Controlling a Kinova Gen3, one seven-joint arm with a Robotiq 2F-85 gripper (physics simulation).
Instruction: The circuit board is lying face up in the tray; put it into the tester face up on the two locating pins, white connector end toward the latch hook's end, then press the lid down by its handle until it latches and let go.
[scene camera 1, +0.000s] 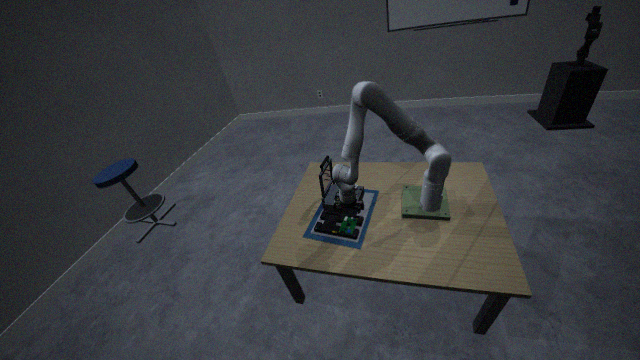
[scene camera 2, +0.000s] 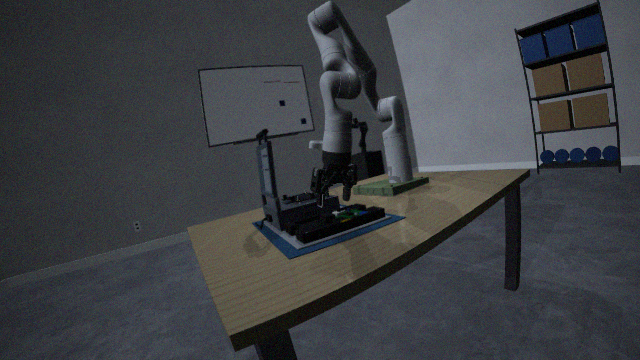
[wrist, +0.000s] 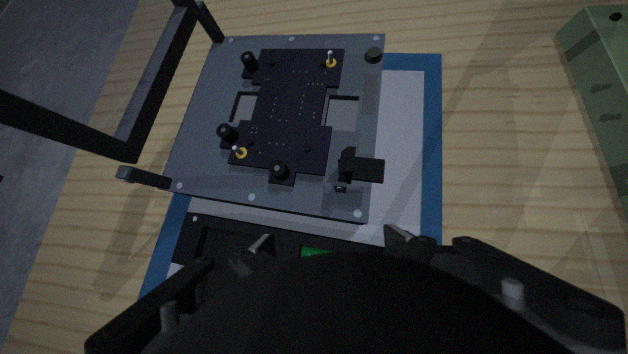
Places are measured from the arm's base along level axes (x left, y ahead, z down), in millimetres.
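Pixels of known places: gripper, fingertip midpoint: (scene camera 1: 349, 212) (scene camera 2: 333, 203) (wrist: 328, 241); arm's base, link origin: (scene camera 1: 429, 205) (scene camera 2: 400, 181).
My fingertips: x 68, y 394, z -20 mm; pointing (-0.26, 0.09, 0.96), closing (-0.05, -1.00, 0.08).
For each thing: its top centre in the pictures, then the offset to it from my fingertips. "spot": a spot on its surface instead. Level surfaces: height alone.
- green circuit board, top centre: (scene camera 2: 350, 211) (scene camera 1: 348, 224) dx +66, dy +1, dz +18 mm
- grey tester, surface spot: (wrist: 200, 145) spot: dx -86, dy +113, dz -14 mm
- lid, top centre: (scene camera 2: 261, 131) (scene camera 1: 324, 160) dx -130, dy +112, dz -236 mm
- blue-bordered mat, surface height: dz +44 mm
- wooden table, surface height: dz +46 mm
The green circuit board (scene camera 1: 348, 225) (scene camera 2: 352, 214) lies face up in the black tray (scene camera 1: 326, 227) (scene camera 2: 330, 229) (wrist: 185, 242); a green sliver of the board (wrist: 316, 251) shows in the wrist view, the rest hidden by my gripper. My gripper (scene camera 2: 334, 198) (wrist: 328, 241) is open and empty, pointing down above the tray's tester side. The grey tester (scene camera 2: 285, 212) (wrist: 200, 145) has an empty nest with two locating pins (wrist: 330, 57) (wrist: 237, 150). Its latch hook (wrist: 347, 165) stands at the near right corner. The lid (scene camera 1: 322, 185) (scene camera 2: 261, 170) (wrist: 65, 127) stands open, upright, with its handle (scene camera 2: 262, 134) on top.
Tester and tray stand on a blue-bordered mat (scene camera 1: 330, 242) (scene camera 2: 290, 254) (wrist: 432, 150) on the wooden table (scene camera 1: 400, 255) (scene camera 2: 240, 280). The green base plate (scene camera 1: 410, 207) (scene camera 2: 375, 190) (wrist: 600, 95) under my arm is to the right. A blue stool (scene camera 1: 115, 172) stands on the floor away from the table.
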